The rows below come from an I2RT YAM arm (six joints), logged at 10 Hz.
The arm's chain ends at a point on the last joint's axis. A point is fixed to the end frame.
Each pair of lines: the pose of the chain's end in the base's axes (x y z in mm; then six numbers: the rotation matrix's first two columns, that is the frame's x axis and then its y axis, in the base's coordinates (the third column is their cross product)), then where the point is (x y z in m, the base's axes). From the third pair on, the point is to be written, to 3 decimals.
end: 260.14 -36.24 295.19 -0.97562 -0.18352 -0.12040 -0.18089 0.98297 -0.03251
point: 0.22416 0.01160 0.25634
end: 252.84 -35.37 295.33 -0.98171 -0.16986 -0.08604 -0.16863 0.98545 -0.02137
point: 0.21614 0.01315 0.25802
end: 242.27 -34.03 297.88 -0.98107 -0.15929 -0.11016 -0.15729 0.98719 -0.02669
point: 0.207 0.015 0.260
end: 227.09 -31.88 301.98 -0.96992 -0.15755 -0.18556 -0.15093 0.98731 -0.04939
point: 0.195 0.017 0.261
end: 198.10 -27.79 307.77 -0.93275 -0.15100 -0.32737 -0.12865 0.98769 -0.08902
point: 0.173 0.020 0.261
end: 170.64 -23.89 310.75 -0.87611 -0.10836 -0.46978 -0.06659 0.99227 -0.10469
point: 0.156 0.025 0.261
